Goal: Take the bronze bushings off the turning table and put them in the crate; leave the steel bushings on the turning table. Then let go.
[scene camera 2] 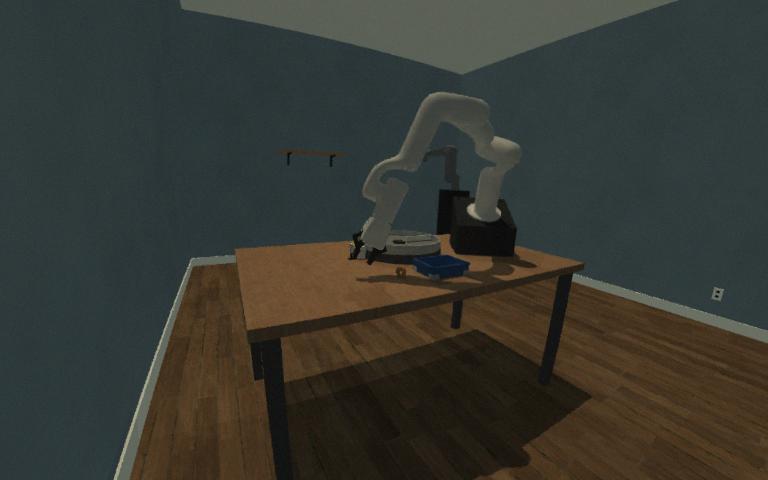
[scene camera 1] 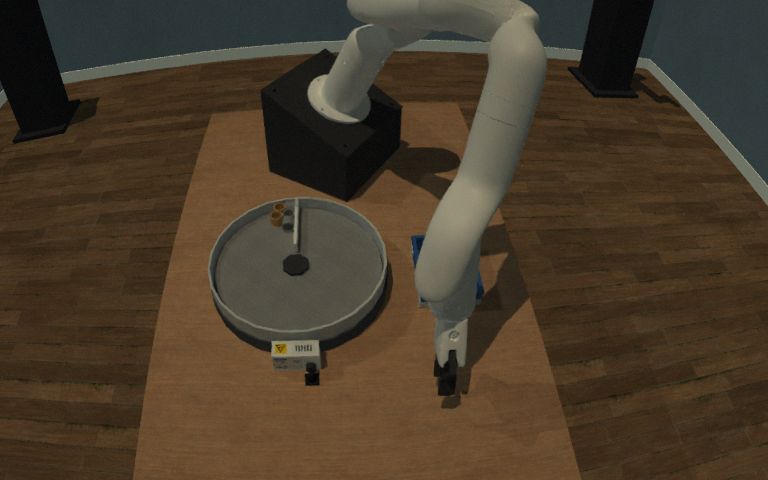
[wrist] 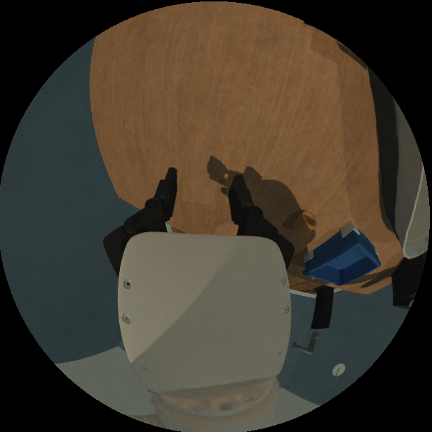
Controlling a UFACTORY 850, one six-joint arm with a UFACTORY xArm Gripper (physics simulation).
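Note:
Two bronze bushings (scene camera 1: 279, 207) (scene camera 1: 275, 219) stand close together at the back of the turning table (scene camera 1: 334, 294) (scene camera 2: 421, 249), left of its divider bar. Dark grey spots beside them may be steel bushings or shadows; I cannot tell. Another bronze bushing (scene camera 2: 400, 272) (wrist: 304, 220) lies on its side on the wooden table, near the blue crate (scene camera 1: 417, 243) (scene camera 2: 440, 266) (wrist: 342, 257); the arm hides it in scene camera 1. My gripper (scene camera 1: 444, 380) (scene camera 2: 361, 260) (wrist: 204, 180) is open and empty above the wooden table, with the loose bushing off to one side. The arm covers most of the crate in scene camera 1.
A white box with a yellow label (scene camera 1: 295, 356) and a small black part (scene camera 1: 312, 377) stand at the turning table's front. The divider bar (scene camera 1: 296, 226) runs from the rim towards the dark hub (scene camera 1: 295, 264). The black robot base (scene camera 1: 305, 135) (scene camera 2: 483, 237) stands behind.

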